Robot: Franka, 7 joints.
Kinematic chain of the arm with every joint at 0, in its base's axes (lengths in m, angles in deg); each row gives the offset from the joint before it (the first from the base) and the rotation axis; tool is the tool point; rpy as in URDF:
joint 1: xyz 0 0 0.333 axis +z
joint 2: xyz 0 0 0 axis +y
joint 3: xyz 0 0 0.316 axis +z
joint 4: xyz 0.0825 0 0 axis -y
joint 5: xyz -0.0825 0 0.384 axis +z
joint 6: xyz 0 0 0 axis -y
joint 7: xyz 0.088 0 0 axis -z
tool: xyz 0 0 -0.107 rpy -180 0 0
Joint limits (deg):
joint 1: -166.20..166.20
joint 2: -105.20..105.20
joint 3: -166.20..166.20
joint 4: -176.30..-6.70
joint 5: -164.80..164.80
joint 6: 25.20..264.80
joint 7: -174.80..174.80
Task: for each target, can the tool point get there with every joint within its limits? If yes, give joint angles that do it. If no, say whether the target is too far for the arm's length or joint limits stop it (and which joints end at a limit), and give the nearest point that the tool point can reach.
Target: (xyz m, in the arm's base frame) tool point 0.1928 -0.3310 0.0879
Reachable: yes | joints 11.65 82.57 -72.37 -133.58 85.38 58.87 51.51
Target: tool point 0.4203 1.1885 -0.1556
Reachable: no: too far | nearest point 0.2667 0.7541 0.0230 | short by 0.494 m
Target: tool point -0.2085 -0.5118 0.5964
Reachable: yes | joints 10.82 -12.95 -102.10 -105.64 -106.30 58.08 -104.23
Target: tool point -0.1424 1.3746 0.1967
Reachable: no: too far | nearest point -0.0880 0.8492 0.2488 | short by 0.531 m
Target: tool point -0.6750 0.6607 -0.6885
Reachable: no: too far | nearest point -0.4341 0.4249 -0.2505 | short by 0.553 m
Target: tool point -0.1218 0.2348 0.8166
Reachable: yes | joints -6.46 -73.02 11.52 -113.24 -75.75 242.46 75.82
